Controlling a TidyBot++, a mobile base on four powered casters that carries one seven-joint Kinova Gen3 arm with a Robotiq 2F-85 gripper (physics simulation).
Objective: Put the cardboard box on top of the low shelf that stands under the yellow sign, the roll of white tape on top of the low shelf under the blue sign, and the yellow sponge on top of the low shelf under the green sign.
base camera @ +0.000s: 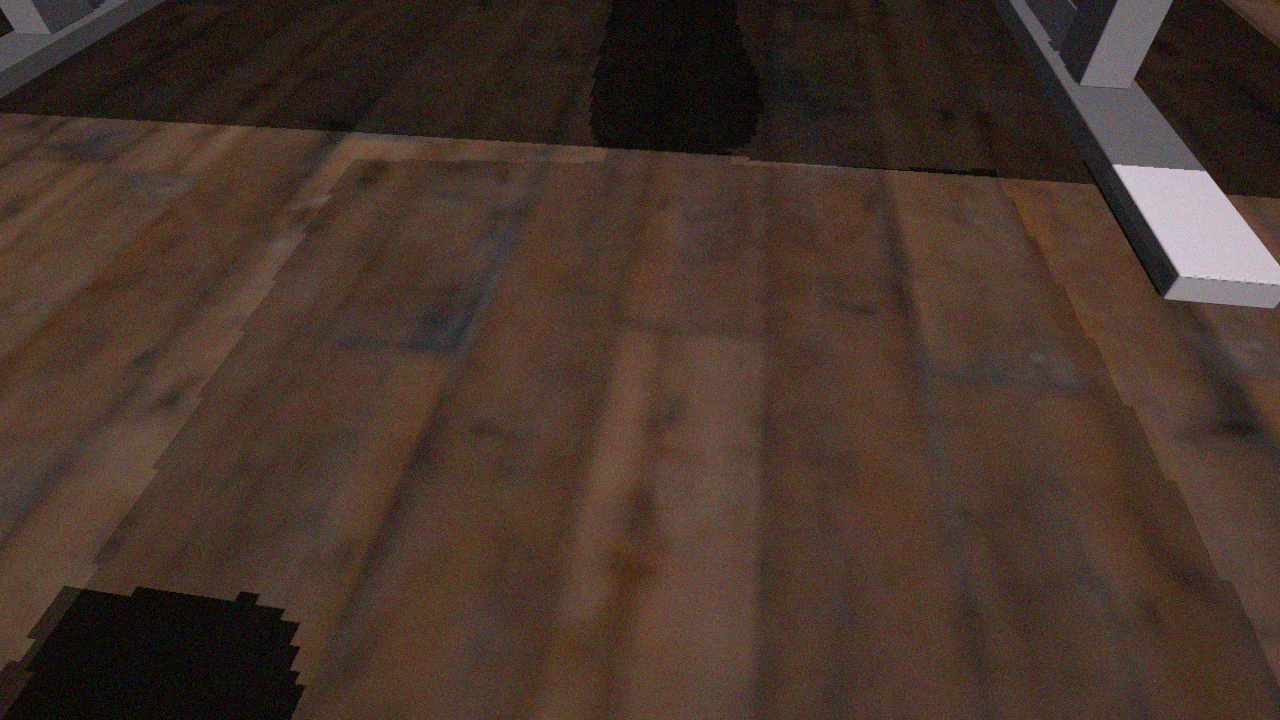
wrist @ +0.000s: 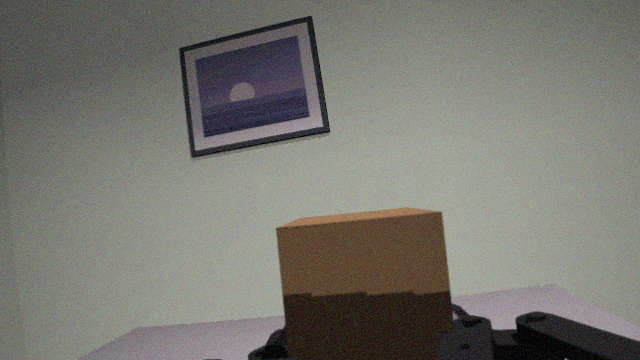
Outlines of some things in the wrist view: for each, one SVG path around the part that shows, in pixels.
The gripper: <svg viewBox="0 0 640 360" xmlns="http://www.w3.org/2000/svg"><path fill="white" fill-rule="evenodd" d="M286 325L283 329L273 332L265 346L249 353L248 360L298 360L296 355L289 357ZM436 360L640 360L640 341L539 311L529 312L516 317L517 329L496 330L492 329L491 321L488 318L469 315L460 306L452 304L454 333L442 334Z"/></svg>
A cardboard box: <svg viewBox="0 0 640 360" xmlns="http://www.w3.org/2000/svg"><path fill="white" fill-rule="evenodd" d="M442 212L405 207L305 217L277 227L276 234L289 357L296 355L298 360L436 360L442 334L454 333Z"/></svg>
